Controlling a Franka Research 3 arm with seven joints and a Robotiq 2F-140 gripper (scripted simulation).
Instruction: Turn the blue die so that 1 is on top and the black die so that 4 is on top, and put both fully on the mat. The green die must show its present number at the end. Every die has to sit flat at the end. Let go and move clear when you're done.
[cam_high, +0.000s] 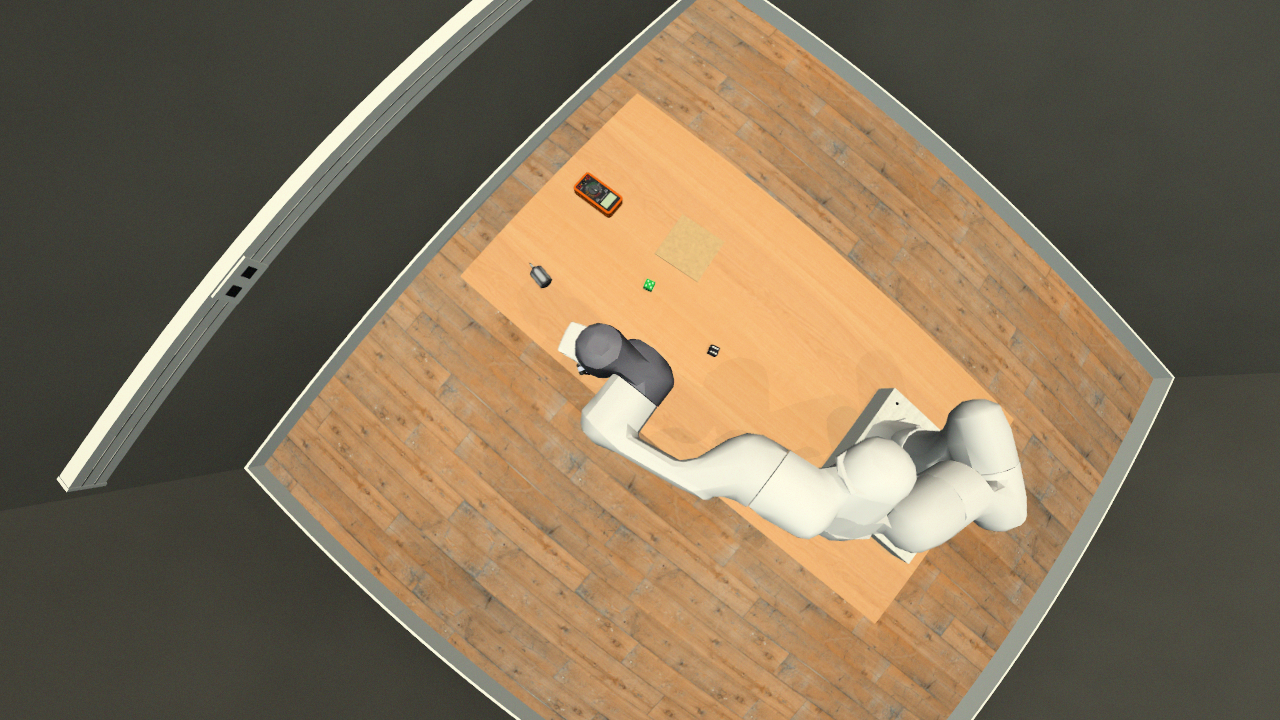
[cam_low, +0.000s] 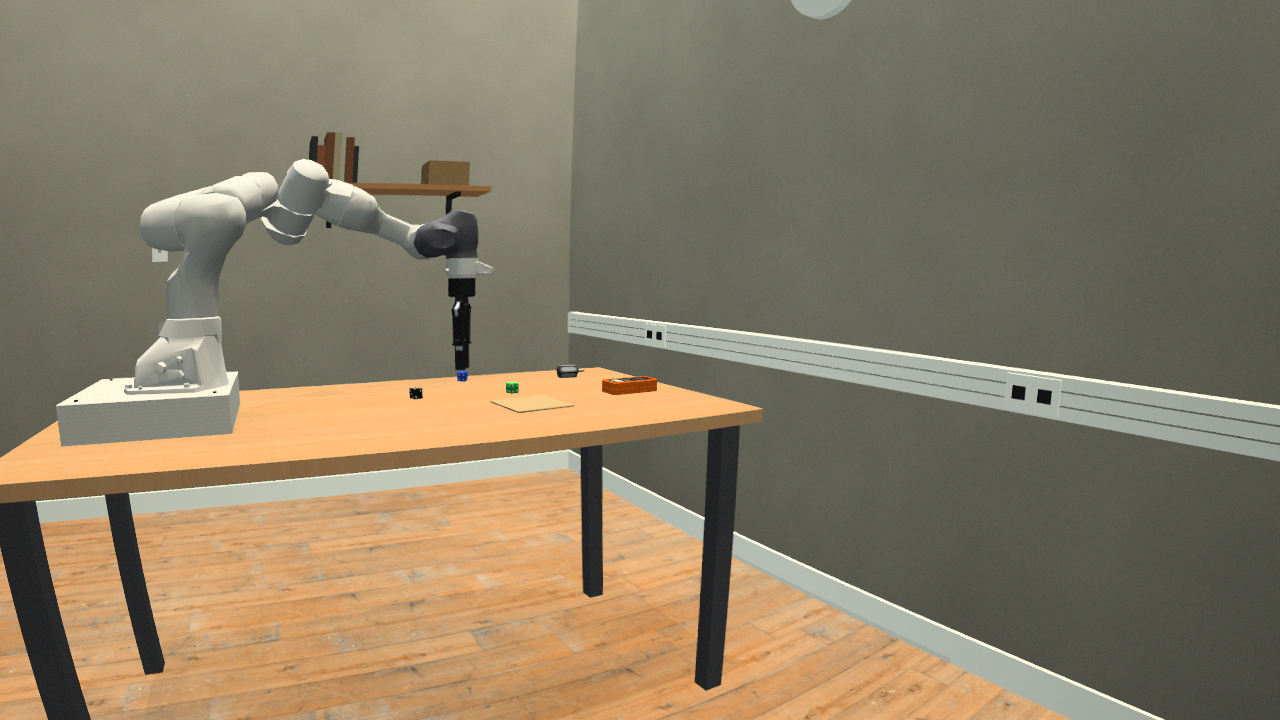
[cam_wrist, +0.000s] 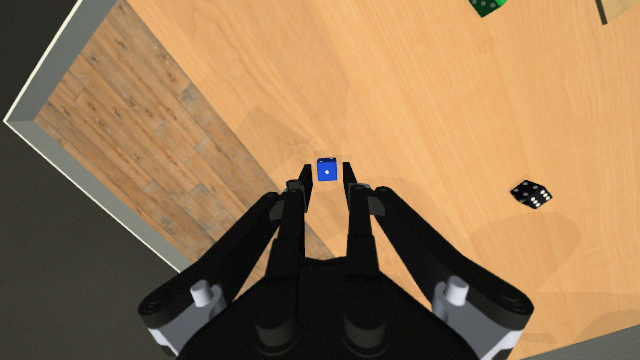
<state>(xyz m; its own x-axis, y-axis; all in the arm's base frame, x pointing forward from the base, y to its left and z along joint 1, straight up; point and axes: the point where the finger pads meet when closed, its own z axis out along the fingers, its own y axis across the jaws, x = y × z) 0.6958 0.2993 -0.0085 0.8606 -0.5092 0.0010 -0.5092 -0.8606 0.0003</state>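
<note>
My gripper is now 5 cm above the blue die. From my hand the other things lie so: green die: 6 cm ahead, 23 cm to the right, 5 cm below; then grey gadget: 30 cm ahead, 7 cm to the right, 5 cm below; then black die: 18 cm behind, 21 cm to the right, 5 cm below.
</note>
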